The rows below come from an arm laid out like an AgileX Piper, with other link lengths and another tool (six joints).
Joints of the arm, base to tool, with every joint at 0 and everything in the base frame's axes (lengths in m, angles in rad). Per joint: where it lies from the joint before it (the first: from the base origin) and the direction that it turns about. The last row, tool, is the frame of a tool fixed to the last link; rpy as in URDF.
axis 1: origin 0 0 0.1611 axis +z
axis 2: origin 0 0 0 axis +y
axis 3: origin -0.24 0 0.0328 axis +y
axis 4: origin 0.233 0 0.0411 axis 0.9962 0 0.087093
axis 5: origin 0 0 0 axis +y
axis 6: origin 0.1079 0 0.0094 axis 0.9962 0 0.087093
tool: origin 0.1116 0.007 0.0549 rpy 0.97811 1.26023 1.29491
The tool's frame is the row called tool.
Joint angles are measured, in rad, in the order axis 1, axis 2, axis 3, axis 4, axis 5, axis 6. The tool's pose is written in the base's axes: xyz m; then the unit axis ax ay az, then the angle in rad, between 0 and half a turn. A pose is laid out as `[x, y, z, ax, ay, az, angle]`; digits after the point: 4 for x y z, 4 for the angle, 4 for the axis.
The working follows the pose.
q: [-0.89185 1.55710 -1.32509 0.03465 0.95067 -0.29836]
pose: [0.2740, -0.2991, 0.2080, 0.4032, 0.9139, 0.0481, 2.5718]
Where each joint sits with the arm in this pose, in the base's axes (m; each line is computed from the numbers above, not from the rounded line before):
axis 1: 0.0000 0.0000 0.1611
axis 2: 0.0000 0.0000 0.1611
axis 3: 0.0185 -0.0230 0.4015
axis 4: 0.1669 -0.2068 0.3880
axis 5: 0.1669 -0.2068 0.3880
axis 6: 0.2004 -0.2434 0.2917
the tool: 0.2740 -0.2991 0.2080

